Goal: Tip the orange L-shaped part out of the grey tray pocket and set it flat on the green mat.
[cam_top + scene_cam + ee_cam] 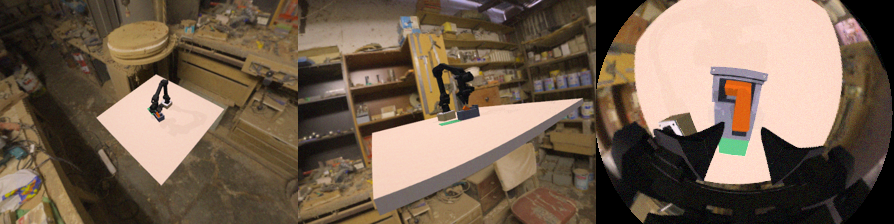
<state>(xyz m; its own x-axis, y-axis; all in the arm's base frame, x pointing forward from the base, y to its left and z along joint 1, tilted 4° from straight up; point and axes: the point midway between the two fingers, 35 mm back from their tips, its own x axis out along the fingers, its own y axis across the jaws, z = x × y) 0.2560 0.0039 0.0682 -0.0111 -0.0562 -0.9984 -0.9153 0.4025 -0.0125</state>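
Now: gripper tip 40 mm to the right of the orange L-shaped part and 70 mm above it. Round my gripper tip: green mat: 70 mm behind, 130 mm to the right, 120 mm below.
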